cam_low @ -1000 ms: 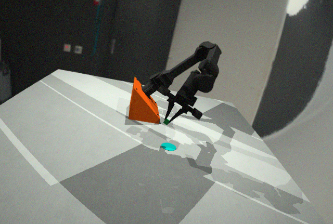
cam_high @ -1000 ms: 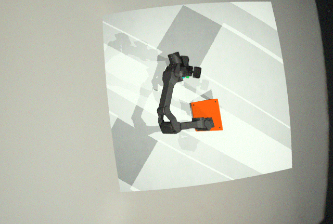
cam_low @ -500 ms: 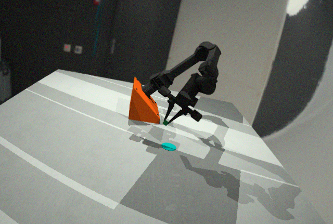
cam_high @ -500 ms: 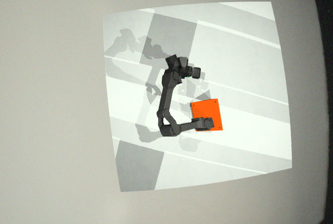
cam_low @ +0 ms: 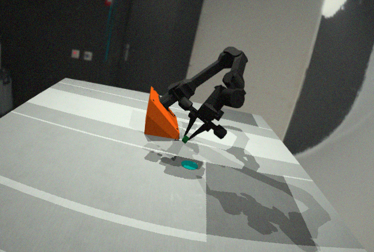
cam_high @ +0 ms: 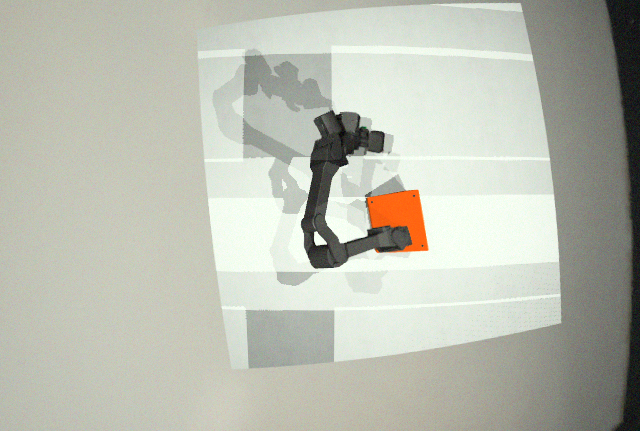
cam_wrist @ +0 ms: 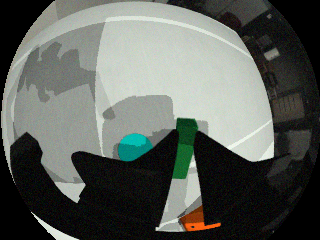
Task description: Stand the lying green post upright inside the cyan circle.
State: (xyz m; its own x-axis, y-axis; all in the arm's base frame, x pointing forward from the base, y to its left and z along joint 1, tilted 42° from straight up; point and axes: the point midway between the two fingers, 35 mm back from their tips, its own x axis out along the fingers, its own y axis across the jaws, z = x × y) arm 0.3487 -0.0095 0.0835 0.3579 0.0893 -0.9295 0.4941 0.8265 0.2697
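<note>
Right now the cyan circle is 1 cm behind my gripper tip, 4 cm to the left of it and 11 cm below it. Round my gripper tip: green post: 2 cm behind, 1 cm below.
</note>
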